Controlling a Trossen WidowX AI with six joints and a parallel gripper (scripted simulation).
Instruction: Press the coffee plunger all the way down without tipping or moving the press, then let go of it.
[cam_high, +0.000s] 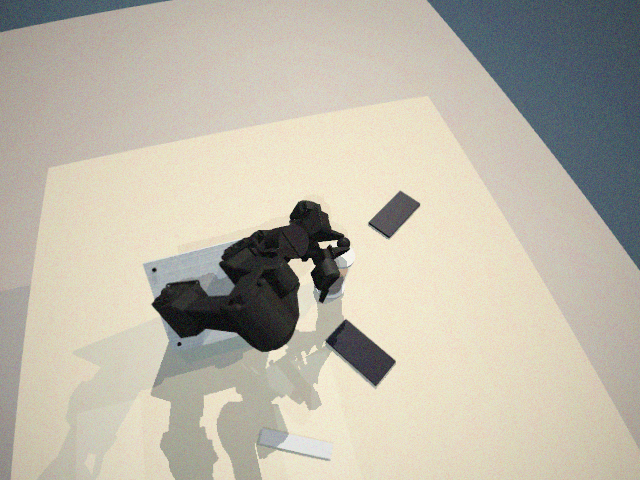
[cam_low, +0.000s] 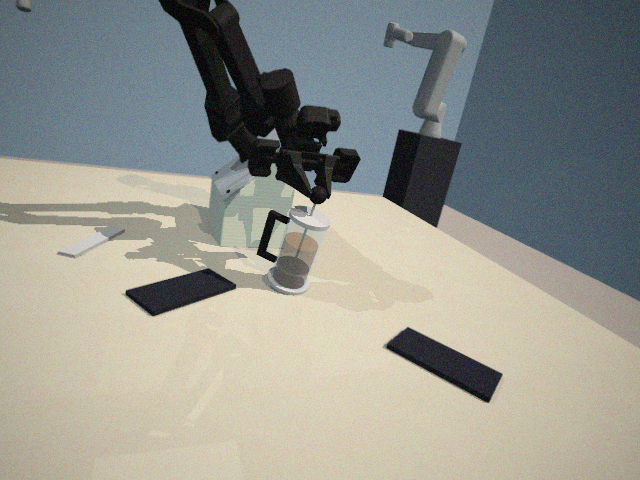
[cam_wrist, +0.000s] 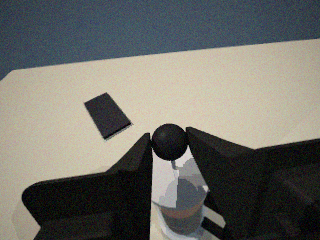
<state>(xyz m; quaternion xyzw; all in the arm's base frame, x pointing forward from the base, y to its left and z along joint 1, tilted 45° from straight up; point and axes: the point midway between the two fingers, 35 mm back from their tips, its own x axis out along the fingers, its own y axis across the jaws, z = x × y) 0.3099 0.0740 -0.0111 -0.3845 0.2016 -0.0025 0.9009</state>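
My gripper tip is 80 mm above the glass coffee press, 30 mm past it and 20 mm to the left of it. From my gripper tip the other things lie so: white strip: 350 mm to the right, 170 mm below, 170 mm behind.
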